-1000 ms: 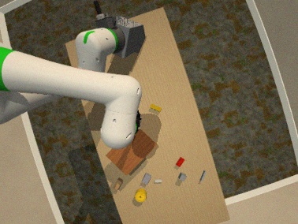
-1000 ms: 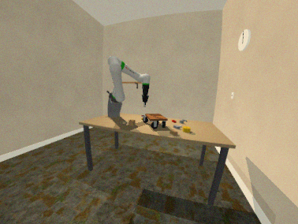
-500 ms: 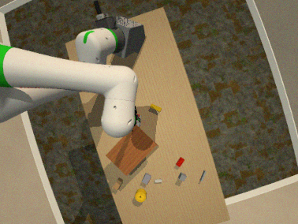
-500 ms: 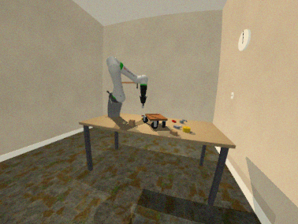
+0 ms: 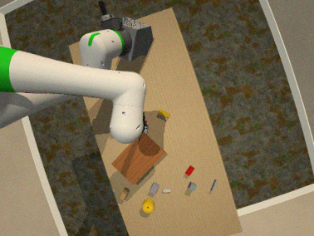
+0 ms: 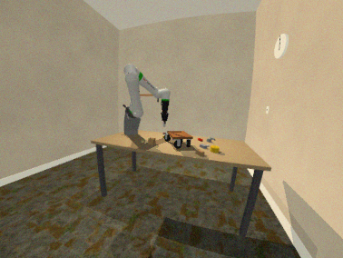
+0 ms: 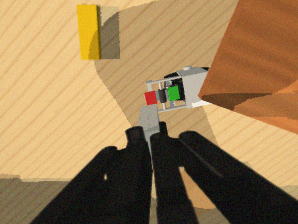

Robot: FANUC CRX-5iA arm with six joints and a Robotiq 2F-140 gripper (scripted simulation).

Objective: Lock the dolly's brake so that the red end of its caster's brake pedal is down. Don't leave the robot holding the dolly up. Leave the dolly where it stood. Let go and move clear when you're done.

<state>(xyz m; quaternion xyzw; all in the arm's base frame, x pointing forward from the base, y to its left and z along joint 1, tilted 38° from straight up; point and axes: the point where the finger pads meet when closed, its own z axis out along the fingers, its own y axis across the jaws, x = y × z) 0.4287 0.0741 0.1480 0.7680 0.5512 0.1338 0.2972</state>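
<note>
My hand is 10 mm short of the brake pedal, 10 mm to the left of it and 120 mm above it. The rest, counted from my hand: yellow block (30 mm behind, 130 mm to the left, 190 mm below); tan block (40 mm behind, 210 mm to the right, 170 mm below); red block (410 mm ahead, 220 mm to the left, 180 mm below).
</note>
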